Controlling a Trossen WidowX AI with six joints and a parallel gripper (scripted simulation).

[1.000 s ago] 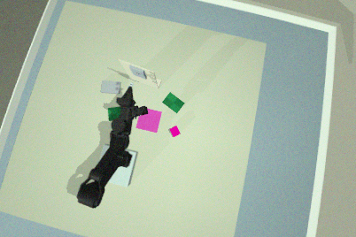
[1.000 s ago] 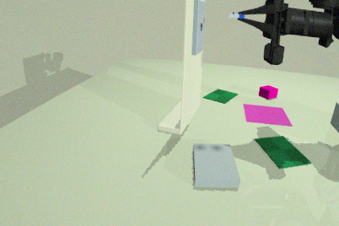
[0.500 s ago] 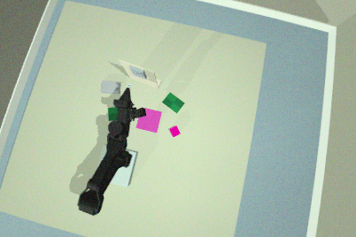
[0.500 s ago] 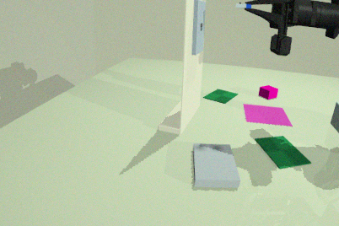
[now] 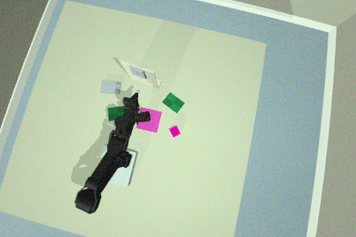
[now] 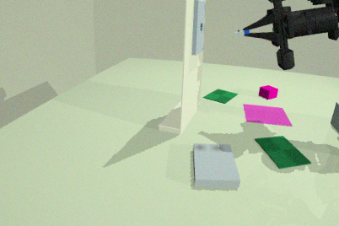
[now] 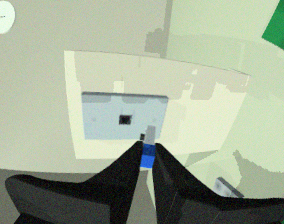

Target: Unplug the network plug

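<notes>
The magenta marked square is 90 mm behind my gripper tip, 60 mm to the right of it and 210 mm below it. Also, from my gripper tip: upright panel (110 mm ahead, 20 mm to the left, 80 mm below); pale grey slab (30 mm ahead, 200 mm to the left, 210 mm below); blue network plug (right at my gripper tip).
</notes>
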